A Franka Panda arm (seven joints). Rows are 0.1 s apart.
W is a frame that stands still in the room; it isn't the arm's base.
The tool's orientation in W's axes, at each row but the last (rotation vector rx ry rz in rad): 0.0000, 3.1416, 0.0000; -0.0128, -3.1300, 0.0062; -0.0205, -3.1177, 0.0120; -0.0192, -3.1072, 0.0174; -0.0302, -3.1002, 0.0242; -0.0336, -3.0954, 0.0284; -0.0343, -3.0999, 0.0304; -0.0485, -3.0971, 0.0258; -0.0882, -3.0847, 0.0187
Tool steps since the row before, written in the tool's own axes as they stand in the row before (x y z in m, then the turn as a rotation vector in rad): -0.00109, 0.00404, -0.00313, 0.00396, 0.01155, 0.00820; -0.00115, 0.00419, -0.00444, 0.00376, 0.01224, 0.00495; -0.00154, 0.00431, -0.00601, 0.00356, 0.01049, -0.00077; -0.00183, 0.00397, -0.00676, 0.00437, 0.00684, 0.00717; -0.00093, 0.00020, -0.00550, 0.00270, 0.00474, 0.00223; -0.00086, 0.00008, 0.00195, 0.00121, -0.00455, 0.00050; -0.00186, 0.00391, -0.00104, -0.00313, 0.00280, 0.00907; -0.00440, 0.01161, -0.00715, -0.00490, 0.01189, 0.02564; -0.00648, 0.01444, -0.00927, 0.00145, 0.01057, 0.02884
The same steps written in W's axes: 0.00109, 0.00404, 0.00313, -0.00396, 0.01155, -0.00820; 0.00124, 0.00420, 0.00441, -0.00372, 0.01225, -0.00496; 0.00174, 0.00433, 0.00594, -0.00340, 0.01054, 0.00077; 0.00211, 0.00402, 0.00665, -0.00453, 0.00682, -0.00709; 0.00116, 0.00027, 0.00545, -0.00270, 0.00476, -0.00219; 0.00077, 0.00003, -0.00199, -0.00133, -0.00453, -0.00036; 0.00199, 0.00389, 0.00088, 0.00281, 0.00255, -0.00925; 0.00507, 0.01158, 0.00675, 0.00413, 0.01132, -0.02603; 0.00780, 0.01414, 0.00870, -0.00246, 0.01033, -0.02886
